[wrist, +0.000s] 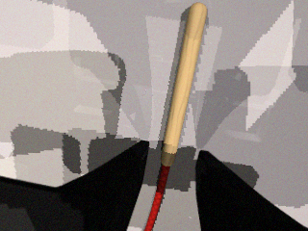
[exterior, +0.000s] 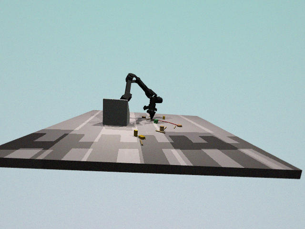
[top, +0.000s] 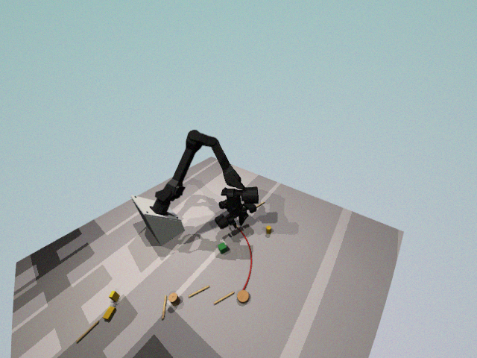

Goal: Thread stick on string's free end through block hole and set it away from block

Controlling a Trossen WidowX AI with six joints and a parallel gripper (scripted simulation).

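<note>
My gripper tip is now 130 mm short of the yellow cylinder, 60 mm to the right of it and 10 mm below it. The rest, counted from my gripper tip: thin wooden stick 10 mm behind; then green cube 30 mm ahead, 130 mm to the right, 10 mm above; then wooden cylinder 60 mm ahead, 390 mm to the right, 10 mm above.
</note>
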